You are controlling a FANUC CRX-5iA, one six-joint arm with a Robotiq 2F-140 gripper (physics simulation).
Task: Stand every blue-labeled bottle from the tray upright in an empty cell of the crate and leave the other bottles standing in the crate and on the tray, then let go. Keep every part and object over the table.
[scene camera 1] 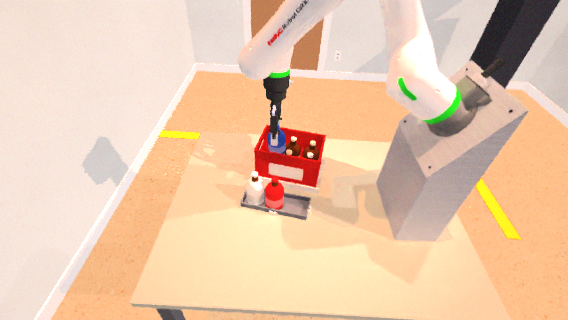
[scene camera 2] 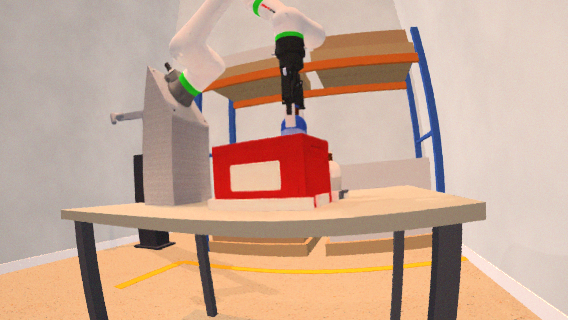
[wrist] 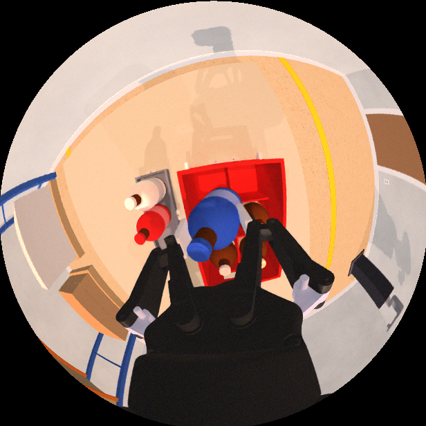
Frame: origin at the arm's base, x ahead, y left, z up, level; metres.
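Seen in the pictures: gripper, between the fingertips: (scene camera 1: pixel 275 138) (scene camera 2: pixel 295 129); arm's base, origin of its link: (scene camera 1: pixel 452 115) (scene camera 2: pixel 178 95).
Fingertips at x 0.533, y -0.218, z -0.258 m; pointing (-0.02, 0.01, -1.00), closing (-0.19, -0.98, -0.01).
Pixels of each thing's top centre, then the offset from my fingertips to it. "pt": a spot on its surface instead. Level surfaces: height alone.
- red crate, centre of its top: (scene camera 2: pixel 281 146) (scene camera 1: pixel 288 153) 0.051 m back, 0.045 m left, 0.039 m down
- white bottle, centre of its top: (scene camera 2: pixel 328 150) (scene camera 1: pixel 254 173) 0.085 m ahead, 0.145 m left, 0.054 m down
- red bottle, centre of its top: (scene camera 1: pixel 275 178) 0.009 m ahead, 0.174 m left, 0.054 m down
- grey tray, a spot on its surface: (scene camera 1: pixel 295 208) pt 0.078 m back, 0.197 m left, 0.209 m down
- table, height of its surface: 0.214 m down
The blue-labeled bottle (scene camera 1: pixel 277 141) (scene camera 2: pixel 294 126) (wrist: pixel 215 220) looks about upright at the crate's left end in scene camera 1. Its lower part is below the rim and its base is hidden; I cannot tell which cell it is in or whether it touches the floor. My gripper (scene camera 1: pixel 274 138) (scene camera 2: pixel 291 120) (wrist: pixel 212 219) is shut on its upper body. The red crate (scene camera 1: pixel 311 173) (scene camera 2: pixel 257 151) (wrist: pixel 281 182) holds several brown bottles (scene camera 1: pixel 293 147) (wrist: pixel 256 212) with white caps. A white bottle (scene camera 1: pixel 255 193) (scene camera 2: pixel 335 175) (wrist: pixel 151 194) and a red bottle (scene camera 1: pixel 274 196) (wrist: pixel 154 220) stand on the grey tray (scene camera 1: pixel 295 208) (wrist: pixel 170 187).
The tray lies close beside the crate's long side. The arm's grey pedestal (scene camera 1: pixel 425 195) (scene camera 2: pixel 172 155) stands on the table (scene camera 1: pixel 240 270) (scene camera 2: pixel 390 205), right of the crate in scene camera 1. A blue and orange shelf rack (scene camera 2: pixel 422 95) stands behind the table in scene camera 2.
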